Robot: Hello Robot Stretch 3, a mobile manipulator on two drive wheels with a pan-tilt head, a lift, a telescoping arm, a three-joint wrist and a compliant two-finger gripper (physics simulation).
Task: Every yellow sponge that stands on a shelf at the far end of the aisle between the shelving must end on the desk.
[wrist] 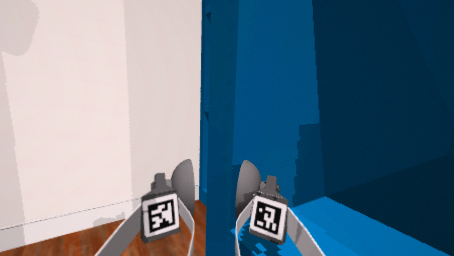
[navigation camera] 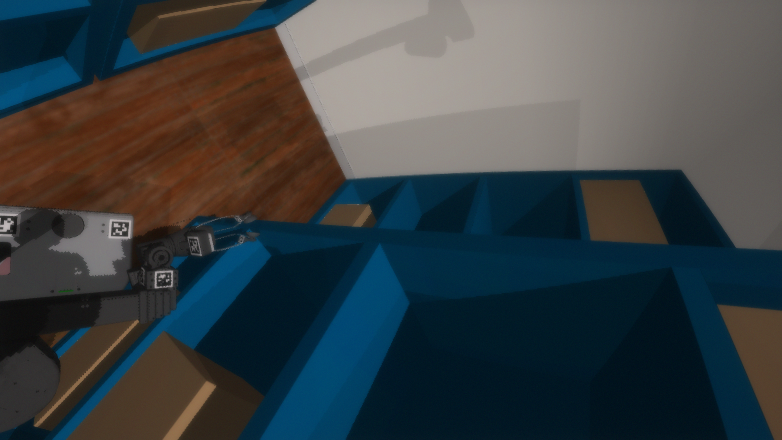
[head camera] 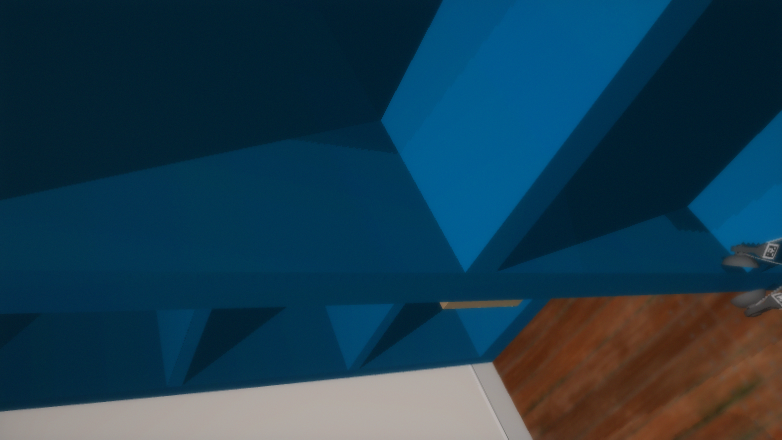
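Pixels of known places: gripper, fingertip midpoint: [wrist: 216, 179] [navigation camera: 257, 225] [head camera: 728, 282]; robot's base, link origin: [navigation camera: 69, 224].
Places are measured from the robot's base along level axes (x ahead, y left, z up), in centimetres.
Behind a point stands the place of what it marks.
Observation:
My gripper [head camera: 746, 280] {x 4.7, y -41.1, z 57.2 cm} [navigation camera: 250, 227] {x 4.7, y -41.1, z 57.2 cm} [wrist: 216, 179] {x 4.7, y -41.1, z 57.2 cm} is open, with its two fingertips apart and no object between them. It is at the front edge of the blue shelving [head camera: 235, 287] {x 4.6, y -41.8, z 117.4 cm} [navigation camera: 492, 240] {x 5.3, y -42.5, z 118.3 cm} [wrist: 220, 125] {x 4.8, y -42.0, z 61.2 cm}, beside an upright panel. In the wrist view the right fingertip is in front of the blue panel and the left fingertip is in front of the pale wall. Whether a fingertip touches the shelving I cannot tell. No yellow sponge shows in these views, and the desk does not show either.
Brown boxes [navigation camera: 131, 383] {x -29.8, y -10.3, z 59.3 cm} [navigation camera: 623, 210] {x 19.1, y -123.8, z 160.3 cm} [navigation camera: 347, 214] {x 13.2, y -117.8, z 24.6 cm} [head camera: 481, 304] {x 19.1, y -123.7, z 22.3 cm} sit in shelf compartments. Another blue shelving unit [navigation camera: 101, 43] {x 52.7, y -0.2, z 25.8 cm} stands across the wooden floor [head camera: 656, 355] {x 26.9, y -86.0, z 0.0 cm} [navigation camera: 191, 120] {x 47.1, y -35.4, z 0.0 cm} [wrist: 75, 245] {x 74.1, y -94.4, z 0.0 cm}. A pale wall [head camera: 273, 410] {x 45.5, y -138.8, z 73.9 cm} [navigation camera: 492, 82] {x 74.1, y -110.1, z 107.6 cm} [wrist: 65, 100] {x 81.7, y -102.5, z 55.5 cm} closes the aisle's end.

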